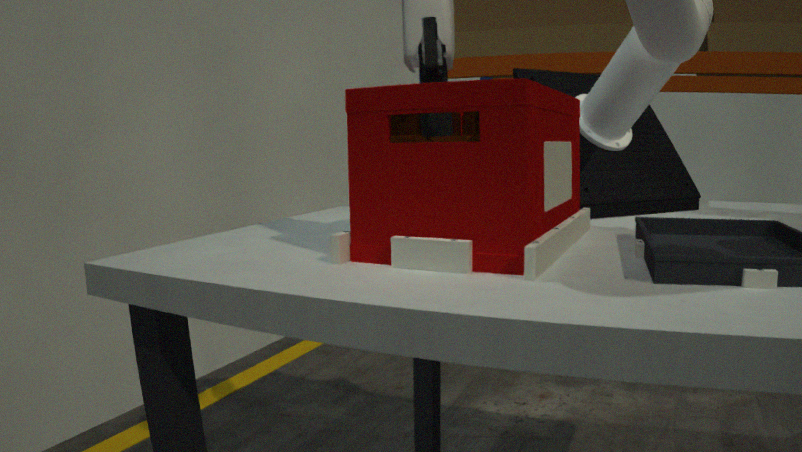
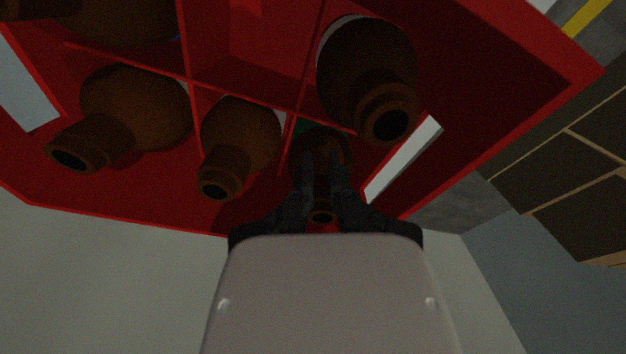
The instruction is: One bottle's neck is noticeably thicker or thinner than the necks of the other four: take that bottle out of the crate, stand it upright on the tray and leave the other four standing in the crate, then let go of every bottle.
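Frame: origin at the arm's base, x right, y ahead, z up, level; centimetres.
Where they show: gripper, fingertip midpoint: point(image 1: 437, 136) point(image 2: 320, 162); arm's base, origin of the base link: point(image 1: 600, 123).
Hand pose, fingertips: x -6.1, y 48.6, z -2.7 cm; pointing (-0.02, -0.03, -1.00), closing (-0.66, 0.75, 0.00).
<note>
Each offset is from my fingertips to the centre of the thing. "pt": to the spot under its first point.
The red crate {dx +0.5, dy -7.7, dz -3.7 cm} point(image 1: 438, 190) point(image 2: 540, 37) stands on the table and holds five brown bottles. My gripper point(image 1: 439, 124) point(image 2: 320, 162) reaches down into it, shut on the neck of the bottle with a green label {dx +2.3, dy +2.0, dz -3.9 cm} point(image 2: 321, 137); its rim shows between the fingers, which hide part of the neck. This bottle stands in its corner compartment. Beside it are a second bottle {dx +4.6, dy -6.3, dz -4.0 cm} point(image 2: 242, 130) and a third bottle {dx -6.5, dy -1.0, dz -4.0 cm} point(image 2: 367, 65). A fourth bottle {dx +7.4, dy -14.8, dz -4.0 cm} point(image 2: 137, 112) is at the left, and part of a fifth bottle {pt dx -0.4, dy -14.8, dz -0.7 cm} point(image 2: 120, 25) shows at the top left. The dark tray {pt dx -26.9, dy -3.6, dz -11.4 cm} point(image 1: 696, 272) holds no bottle in its visible part.
Thin red dividers separate the compartments; one middle compartment {pt dx -1.6, dy -8.9, dz -11.7 cm} point(image 2: 265, 45) holds no bottle. Pale guide strips point(image 1: 431, 254) point(image 1: 558, 244) stand against the crate's base. A black slanted panel point(image 1: 640, 174) stands behind the crate. The tray is to the right of the crate.
</note>
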